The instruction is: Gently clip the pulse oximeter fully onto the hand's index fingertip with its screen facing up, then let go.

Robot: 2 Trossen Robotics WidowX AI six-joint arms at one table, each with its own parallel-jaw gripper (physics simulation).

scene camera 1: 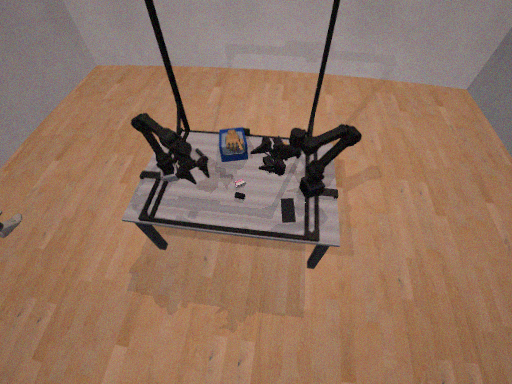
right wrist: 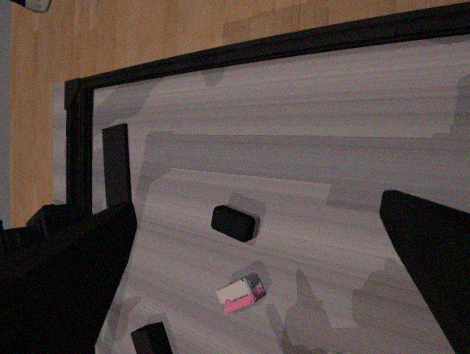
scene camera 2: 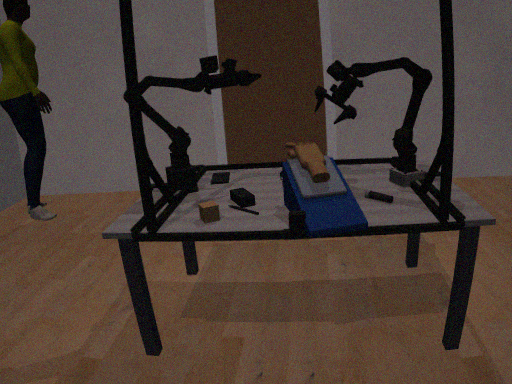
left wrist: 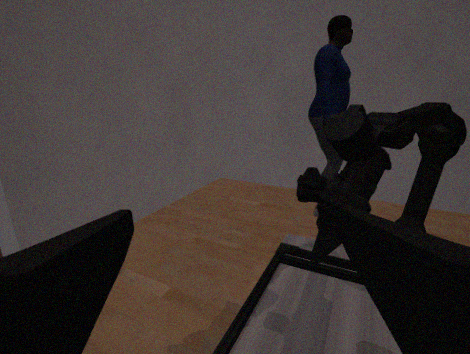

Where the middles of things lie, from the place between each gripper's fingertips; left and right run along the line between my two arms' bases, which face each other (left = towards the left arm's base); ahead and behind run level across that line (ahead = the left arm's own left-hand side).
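Scene:
Pulse oximeter (right wrist: 247, 290): my left hand is 120 mm to the left of it, 160 mm past it and 400 mm above it. Blue hand support (scene camera 2: 330, 215), from my left hand: 220 mm to the right, 480 mm behind, 380 mm below.
Counted from my right hand, the blue hand support is 4 cm to the left, 48 cm behind and 19 cm below; the pulse oximeter is 15 cm to the left, 16 cm behind and 22 cm below.

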